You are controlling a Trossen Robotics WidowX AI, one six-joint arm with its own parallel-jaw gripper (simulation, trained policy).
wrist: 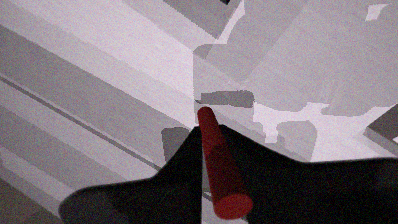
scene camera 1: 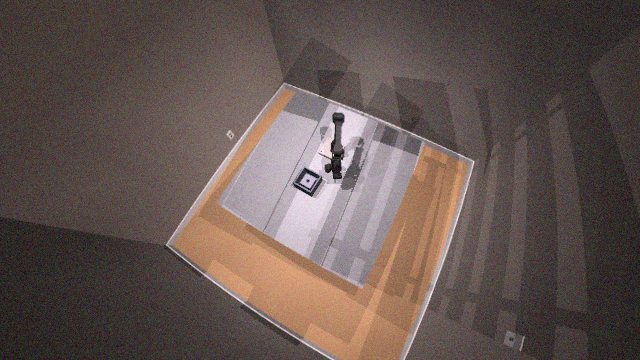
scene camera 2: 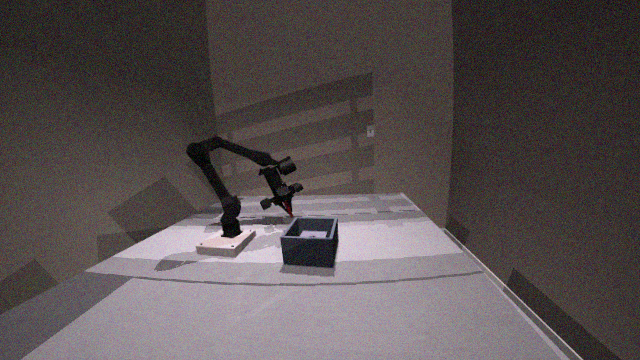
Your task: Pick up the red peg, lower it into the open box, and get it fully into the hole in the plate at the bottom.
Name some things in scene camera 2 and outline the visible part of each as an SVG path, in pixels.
A dark box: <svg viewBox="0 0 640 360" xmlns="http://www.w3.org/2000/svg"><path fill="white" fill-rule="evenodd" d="M295 217L280 237L283 264L334 268L339 243L338 218ZM300 234L303 230L327 231L328 237L302 237Z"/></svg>
